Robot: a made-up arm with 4 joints.
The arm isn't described. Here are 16 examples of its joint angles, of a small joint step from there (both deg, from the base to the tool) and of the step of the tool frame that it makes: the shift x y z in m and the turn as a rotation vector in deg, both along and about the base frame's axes.
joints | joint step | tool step
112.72 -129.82 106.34 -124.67 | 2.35 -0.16 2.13 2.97 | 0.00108 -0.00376 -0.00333 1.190 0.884 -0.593
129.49 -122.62 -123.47 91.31 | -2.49 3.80 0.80 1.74 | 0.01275 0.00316 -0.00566 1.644 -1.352 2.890
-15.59 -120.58 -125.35 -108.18 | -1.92 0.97 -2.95 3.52 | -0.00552 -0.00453 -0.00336 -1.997 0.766 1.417
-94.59 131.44 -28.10 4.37 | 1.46 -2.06 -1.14 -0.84 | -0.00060 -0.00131 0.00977 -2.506 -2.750 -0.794
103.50 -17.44 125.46 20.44 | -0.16 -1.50 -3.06 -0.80 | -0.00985 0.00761 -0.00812 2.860 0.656 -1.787
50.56 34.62 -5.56 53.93 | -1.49 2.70 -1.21 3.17 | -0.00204 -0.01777 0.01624 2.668 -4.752 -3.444
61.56 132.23 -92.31 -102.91 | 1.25 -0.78 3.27 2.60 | -0.00432 0.01545 0.00170 2.868 1.044 -0.242
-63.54 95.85 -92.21 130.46 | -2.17 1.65 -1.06 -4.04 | -0.00372 0.00639 -0.00265 -1.962 1.414 -1.316
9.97 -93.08 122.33 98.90 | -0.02 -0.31 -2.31 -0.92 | -0.00303 -0.00095 0.00702 -0.896 2.199 -0.555
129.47 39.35 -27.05 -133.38 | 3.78 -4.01 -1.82 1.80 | 0.00802 -0.00419 -0.01711 -1.821 2.102 -1.274
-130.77 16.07 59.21 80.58 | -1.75 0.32 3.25 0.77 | 0.00340 0.00623 0.00013 -1.558 0.345 0.658
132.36 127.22 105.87 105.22 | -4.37 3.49 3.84 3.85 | -0.01997 -0.01690 0.03932 3.929 -5.180 -2.552
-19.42 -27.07 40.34 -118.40 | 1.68 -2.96 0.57 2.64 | -0.01105 0.01449 0.00121 -1.359 -1.994 0.338
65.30 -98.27 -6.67 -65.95 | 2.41 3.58 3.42 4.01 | -0.01503 0.01139 -0.00813 -2.364 -8.318 0.133
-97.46 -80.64 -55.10 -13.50 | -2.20 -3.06 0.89 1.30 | -0.00446 -0.00243 -0.00387 1.028 -2.172 -1.073
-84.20 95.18 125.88 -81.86 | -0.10 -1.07 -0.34 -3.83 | 0.00403 -0.00480 0.00345 3.172 1.101 -0.704
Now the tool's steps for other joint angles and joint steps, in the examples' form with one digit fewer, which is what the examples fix.
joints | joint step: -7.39 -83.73 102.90 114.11 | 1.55 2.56 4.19 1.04
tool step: 0.0091 0.0185 -0.0164 -1.10 -3.99 -2.77
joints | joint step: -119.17 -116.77 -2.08 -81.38 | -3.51 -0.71 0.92 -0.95
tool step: -0.0025 0.0109 -0.0194 3.95 -1.01 -1.55
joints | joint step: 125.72 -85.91 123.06 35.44 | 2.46 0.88 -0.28 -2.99
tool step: 0.0013 -0.0029 0.0006 -4.94 -2.29 1.12
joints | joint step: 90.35 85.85 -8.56 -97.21 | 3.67 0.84 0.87 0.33
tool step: 0.0024 0.0084 -0.0236 -3.68 -1.20 -0.83
